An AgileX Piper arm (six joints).
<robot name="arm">
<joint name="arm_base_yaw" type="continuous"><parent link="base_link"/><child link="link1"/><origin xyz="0 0 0.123"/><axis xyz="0 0 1"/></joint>
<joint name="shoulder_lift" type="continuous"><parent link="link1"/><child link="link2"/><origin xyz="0 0 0"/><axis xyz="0 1 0"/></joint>
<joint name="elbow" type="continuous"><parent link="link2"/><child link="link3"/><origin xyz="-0.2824 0 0.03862"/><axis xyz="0 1 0"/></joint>
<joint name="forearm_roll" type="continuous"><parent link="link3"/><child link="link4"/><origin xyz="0.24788 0 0.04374"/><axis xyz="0.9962 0 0.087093"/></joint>
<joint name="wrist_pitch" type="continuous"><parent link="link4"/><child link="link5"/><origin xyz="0 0 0"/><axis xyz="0 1 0"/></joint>
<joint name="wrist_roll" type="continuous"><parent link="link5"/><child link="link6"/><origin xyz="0.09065 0 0.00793"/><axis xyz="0.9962 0 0.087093"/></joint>
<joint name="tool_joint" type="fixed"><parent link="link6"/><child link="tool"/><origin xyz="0 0 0" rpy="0 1.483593 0"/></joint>
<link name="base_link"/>
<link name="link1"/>
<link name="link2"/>
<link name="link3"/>
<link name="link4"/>
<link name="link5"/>
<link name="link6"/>
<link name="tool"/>
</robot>
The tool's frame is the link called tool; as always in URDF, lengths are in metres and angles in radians. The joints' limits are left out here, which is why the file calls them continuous.
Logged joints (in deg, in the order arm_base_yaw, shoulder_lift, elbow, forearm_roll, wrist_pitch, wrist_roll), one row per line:
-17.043 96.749 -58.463 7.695 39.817 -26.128
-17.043 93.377 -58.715 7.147 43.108 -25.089
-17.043 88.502 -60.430 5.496 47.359 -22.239
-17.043 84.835 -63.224 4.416 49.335 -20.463
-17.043 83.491 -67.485 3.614 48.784 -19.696
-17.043 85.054 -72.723 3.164 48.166 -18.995
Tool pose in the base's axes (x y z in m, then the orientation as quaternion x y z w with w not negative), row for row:
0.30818 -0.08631 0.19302 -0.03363 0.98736 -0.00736 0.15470
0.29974 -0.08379 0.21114 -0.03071 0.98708 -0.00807 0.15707
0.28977 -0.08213 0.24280 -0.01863 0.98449 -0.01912 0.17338
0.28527 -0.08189 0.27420 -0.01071 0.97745 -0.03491 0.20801
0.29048 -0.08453 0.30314 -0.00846 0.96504 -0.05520 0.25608
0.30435 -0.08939 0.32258 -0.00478 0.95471 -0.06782 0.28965
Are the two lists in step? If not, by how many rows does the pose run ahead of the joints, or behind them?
They are in step.
